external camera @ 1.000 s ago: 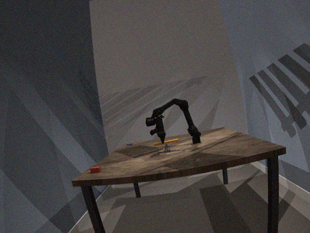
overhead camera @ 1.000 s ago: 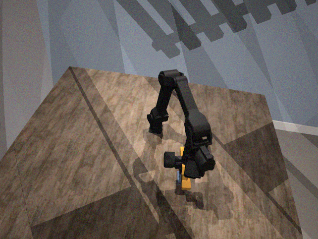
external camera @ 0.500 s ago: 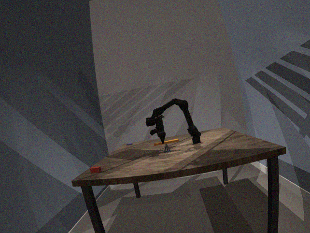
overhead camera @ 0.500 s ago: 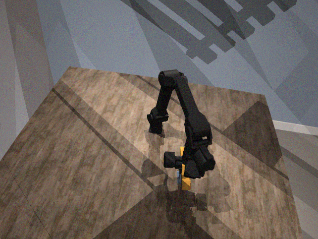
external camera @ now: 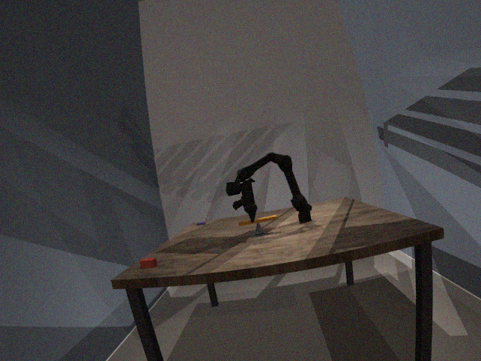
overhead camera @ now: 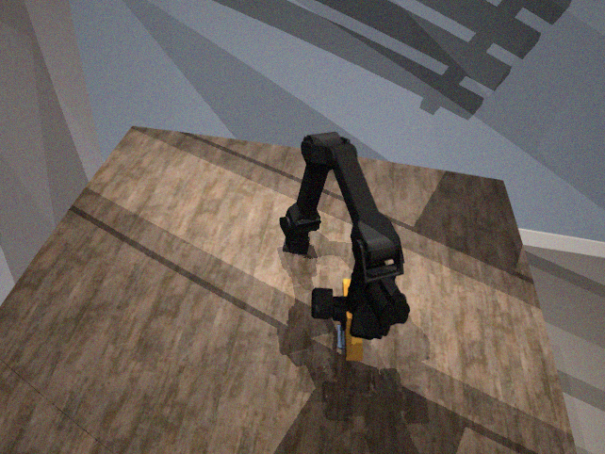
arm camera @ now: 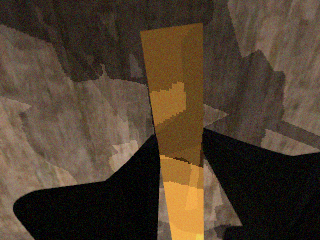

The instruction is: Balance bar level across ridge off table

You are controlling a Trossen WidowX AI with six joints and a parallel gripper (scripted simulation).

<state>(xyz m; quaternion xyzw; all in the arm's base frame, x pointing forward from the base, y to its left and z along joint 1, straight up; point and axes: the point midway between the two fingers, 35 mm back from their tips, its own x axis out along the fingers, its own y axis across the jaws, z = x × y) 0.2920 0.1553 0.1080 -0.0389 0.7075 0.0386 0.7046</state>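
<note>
Right now my gripper tip is 30 mm past the yellow bar. The rest, counted from my gripper tip: red block 450 mm ahead, 340 mm to the left, 60 mm below; then blue-violet piece 660 mm to the right, 450 mm ahead, 70 mm below.
</note>
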